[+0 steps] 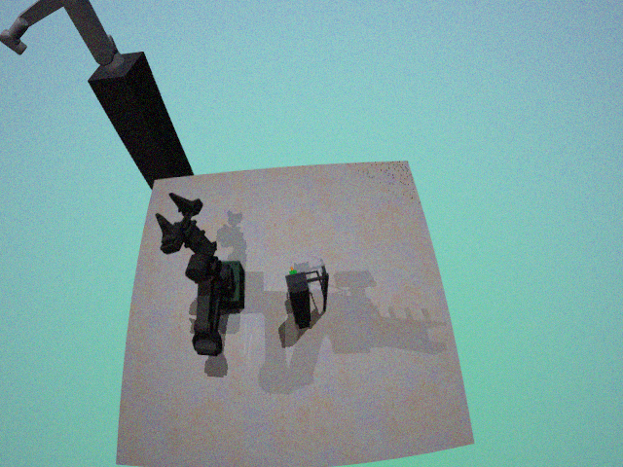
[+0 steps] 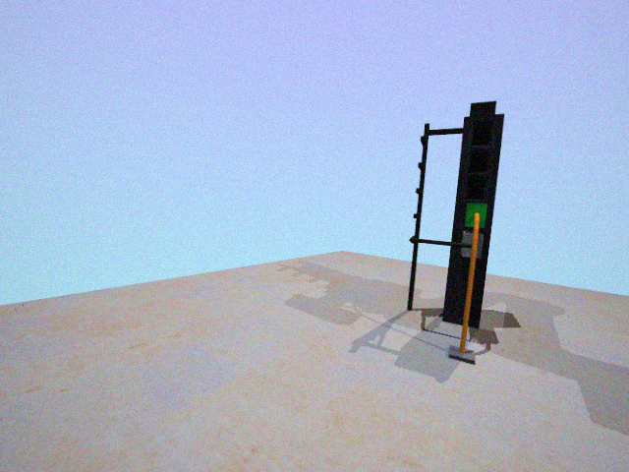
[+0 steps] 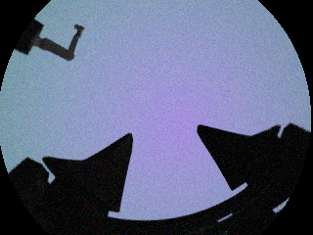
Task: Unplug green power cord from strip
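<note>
Right now the plug is 370 mm below my gripper tip, 340 mm ahead of it and 40 mm to the right of it.
</note>
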